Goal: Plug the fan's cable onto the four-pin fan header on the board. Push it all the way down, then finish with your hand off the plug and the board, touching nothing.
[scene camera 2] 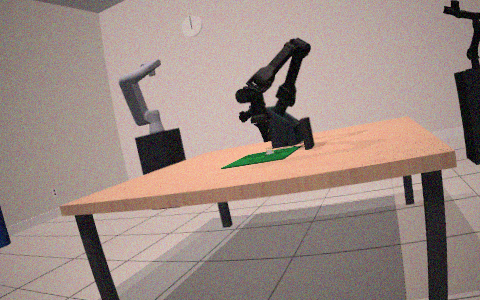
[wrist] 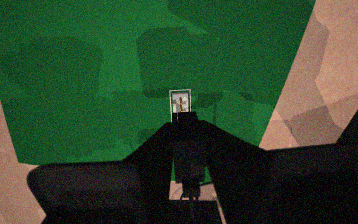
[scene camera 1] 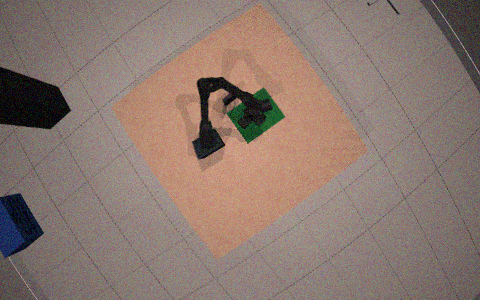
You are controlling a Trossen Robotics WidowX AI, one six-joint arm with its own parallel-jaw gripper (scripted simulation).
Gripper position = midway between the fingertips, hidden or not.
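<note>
A black fan plug (wrist: 189,143) is there for me to see, and I can see my gripper (wrist: 185,127) as well.
</note>
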